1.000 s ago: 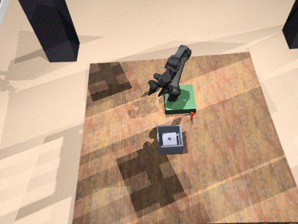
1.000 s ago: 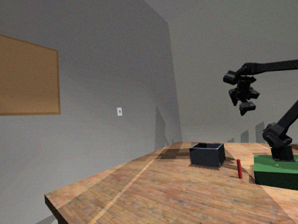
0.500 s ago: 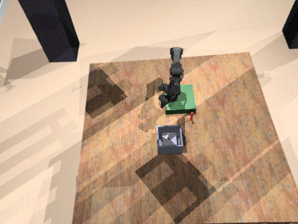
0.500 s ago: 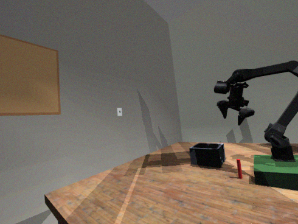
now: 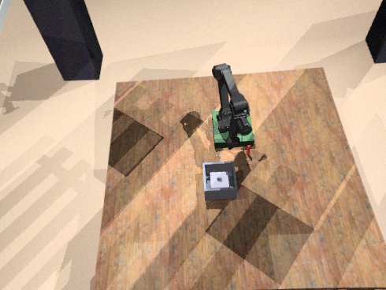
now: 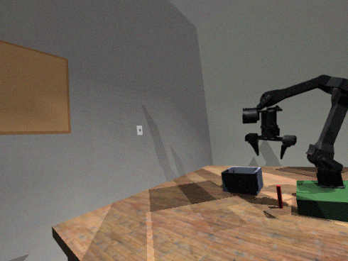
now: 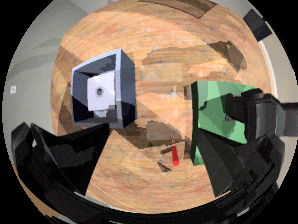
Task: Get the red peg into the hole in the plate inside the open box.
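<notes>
Right now my gripper tip is 130 mm above the red peg, 110 mm to the right of it and 40 mm past it. Also, from my gripper tip: grey box 150 mm ahead, 140 mm below, 60 mm to the right; white plate 150 mm ahead, 120 mm below, 60 mm to the right.
</notes>
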